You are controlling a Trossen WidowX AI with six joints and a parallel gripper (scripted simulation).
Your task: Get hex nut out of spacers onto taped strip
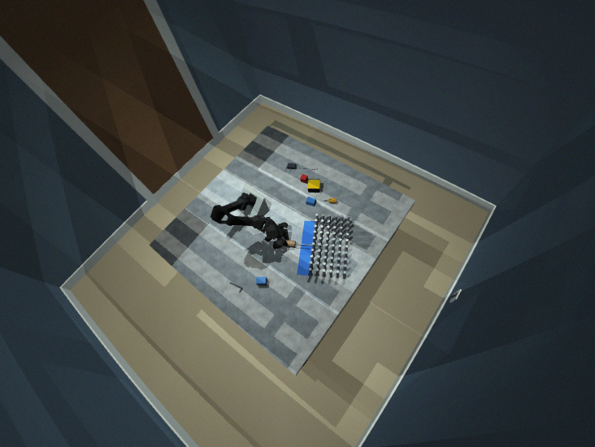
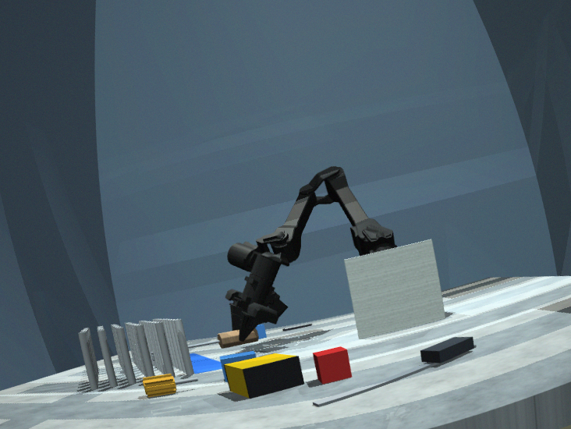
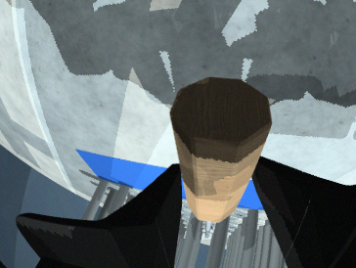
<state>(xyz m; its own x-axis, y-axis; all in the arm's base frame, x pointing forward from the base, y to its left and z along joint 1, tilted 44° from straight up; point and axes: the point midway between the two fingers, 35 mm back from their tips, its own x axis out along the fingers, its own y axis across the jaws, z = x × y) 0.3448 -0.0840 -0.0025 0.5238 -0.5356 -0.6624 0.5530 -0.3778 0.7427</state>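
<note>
Now: gripper tip 100 mm short of the blue taped strip, 70 mm to the right of it and 40 mm above it. The rest, counted from my gripper tip: wooden-handled screwdriver: 90 mm ahead, 60 mm to the left; L-shaped key: 50 mm behind, 400 mm to the right, 30 mm below; orange-handled tool: 420 mm to the left, 20 mm below.
</note>
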